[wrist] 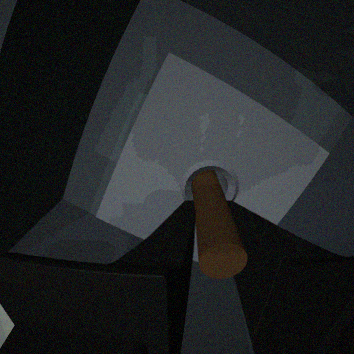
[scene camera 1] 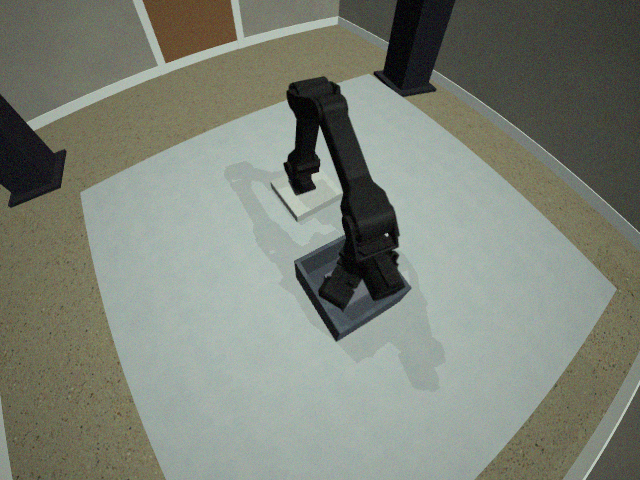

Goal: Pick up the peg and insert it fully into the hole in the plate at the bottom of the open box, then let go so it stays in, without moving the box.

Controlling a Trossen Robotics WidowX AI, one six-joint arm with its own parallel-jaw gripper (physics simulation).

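Places are measured from the arm's base along level axes (x ahead, y left, z up), in metres.
Pixels of known places: gripper, between the fingertips: [wrist: 206, 209] [scene camera 1: 348, 278]; arm's base, origin of its link: [scene camera 1: 302, 184].
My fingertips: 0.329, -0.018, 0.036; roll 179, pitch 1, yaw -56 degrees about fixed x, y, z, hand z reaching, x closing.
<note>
Ahead of a thing's pixels: the offset from my fingertips to its top centre, as dx, dy, dz. "*": to the spot under its first point. Level surfaces: height alone.
The brown round peg @[+0.006, +0.004, +0.041] [wrist: 218, 225] is held between the dark fingertips of my gripper [wrist: 206, 209] [scene camera 1: 356, 297], which is shut on it. In the wrist view the peg's far end overlaps the round hole @[* +0.014, -0.004, -0.007] [wrist: 230, 185] in the light grey plate @[+0.007, +0.003, -0.005] [wrist: 165, 110]. Whether that end is inside the hole or above it I cannot tell. The open box @[+0.007, +0.003, +0.032] [scene camera 1: 323, 315] [wrist: 112, 95] is blue-grey, and my gripper reaches down into it. In scene camera 1 the fingers hide the peg and most of the plate.
The arm's pale square base plate [scene camera 1: 305, 209] lies behind the box on the pale mat @[dz -0.066] [scene camera 1: 206, 335]. Two dark pillars [scene camera 1: 418, 41] [scene camera 1: 23, 155] stand beyond the mat. The box walls stand close around my fingers.
</note>
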